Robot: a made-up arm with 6 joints.
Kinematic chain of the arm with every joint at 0, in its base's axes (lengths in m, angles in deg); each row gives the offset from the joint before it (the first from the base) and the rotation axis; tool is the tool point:
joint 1: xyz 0 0 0.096 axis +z
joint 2: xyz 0 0.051 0 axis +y
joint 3: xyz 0 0 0.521 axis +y
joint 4: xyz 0 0 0.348 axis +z
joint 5: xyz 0 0 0 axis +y
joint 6: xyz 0 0 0.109 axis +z
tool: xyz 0 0 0
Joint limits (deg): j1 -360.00..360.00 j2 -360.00..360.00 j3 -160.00..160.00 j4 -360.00..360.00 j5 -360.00..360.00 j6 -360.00..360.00
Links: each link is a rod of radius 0.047 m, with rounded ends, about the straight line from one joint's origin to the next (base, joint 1, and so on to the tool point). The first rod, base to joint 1, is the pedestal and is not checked.
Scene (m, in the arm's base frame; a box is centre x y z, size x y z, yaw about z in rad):
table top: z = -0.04
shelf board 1: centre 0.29 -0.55 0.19 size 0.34 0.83 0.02 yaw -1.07
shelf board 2: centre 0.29 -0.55 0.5 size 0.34 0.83 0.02 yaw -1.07
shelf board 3: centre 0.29 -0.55 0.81 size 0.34 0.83 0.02 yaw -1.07
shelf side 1: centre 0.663 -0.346 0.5 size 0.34 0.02 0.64 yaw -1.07
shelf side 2: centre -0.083 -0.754 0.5 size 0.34 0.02 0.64 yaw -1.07
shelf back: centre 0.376 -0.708 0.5 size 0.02 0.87 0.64 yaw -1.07
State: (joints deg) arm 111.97 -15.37 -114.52 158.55 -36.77 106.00
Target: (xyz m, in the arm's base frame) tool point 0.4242 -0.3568 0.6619
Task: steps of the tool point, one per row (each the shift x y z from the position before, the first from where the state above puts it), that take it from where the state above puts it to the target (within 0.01 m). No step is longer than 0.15 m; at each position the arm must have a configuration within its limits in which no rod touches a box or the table.
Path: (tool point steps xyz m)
1: -0.0480 0.0808 0.0074
2: -0.0427 0.0849 -0.0074
3: 0.0799 -0.0021 0.0689
4: 0.0745 0.0280 0.0739
5: 0.0581 0.0538 0.0767
6: 0.0329 0.0709 0.0766
7: 0.0603 -0.0874 0.0090
8: 0.0432 -0.1016 -0.0090

